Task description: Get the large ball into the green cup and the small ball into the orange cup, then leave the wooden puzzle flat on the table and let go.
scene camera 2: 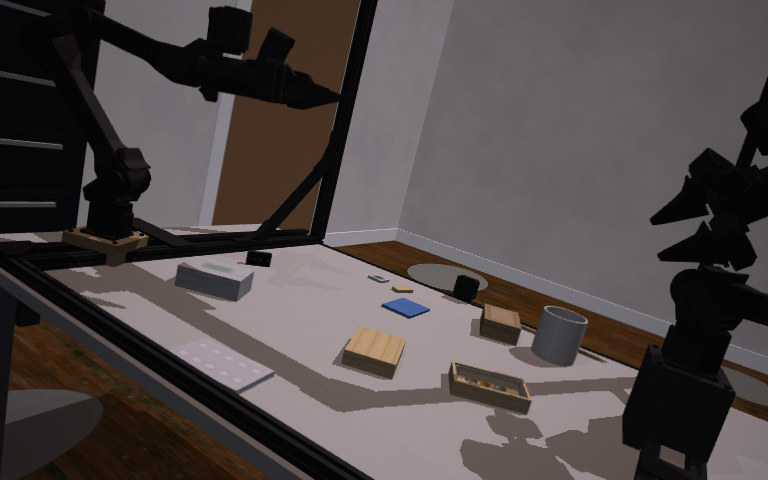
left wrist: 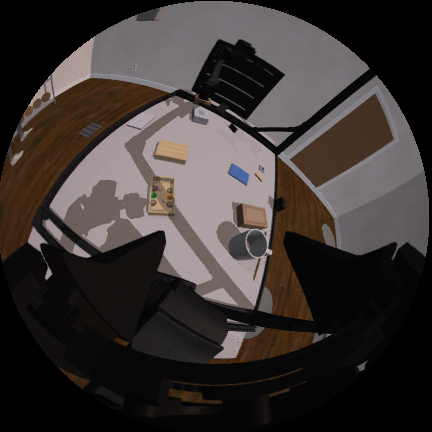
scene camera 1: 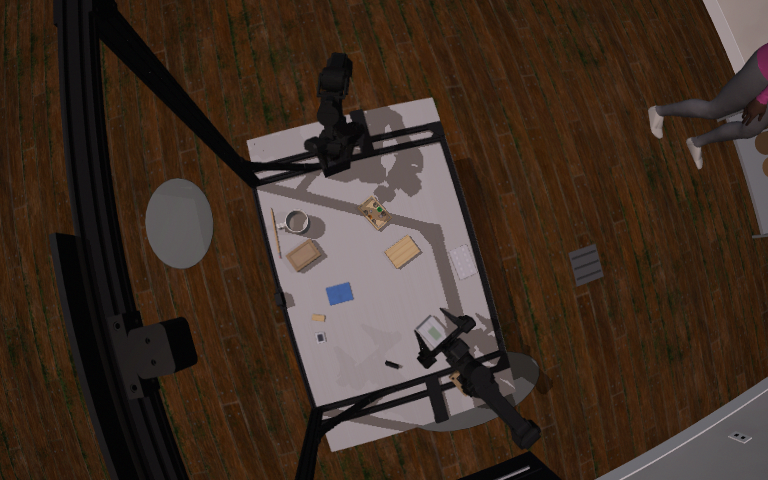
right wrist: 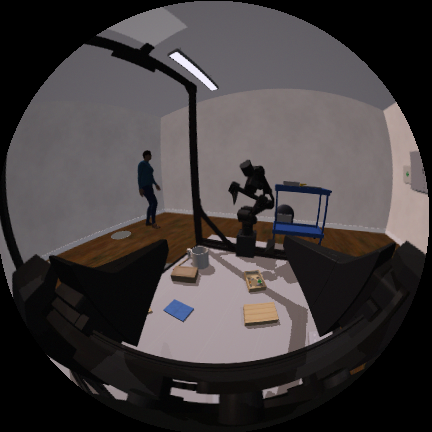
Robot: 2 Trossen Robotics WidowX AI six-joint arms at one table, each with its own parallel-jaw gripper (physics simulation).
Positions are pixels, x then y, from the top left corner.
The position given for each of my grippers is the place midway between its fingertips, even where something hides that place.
Scene:
My left gripper (scene camera 2: 654,239) is open, with nothing in its grasp. My right gripper (scene camera 2: 335,95) is open and holds nothing.

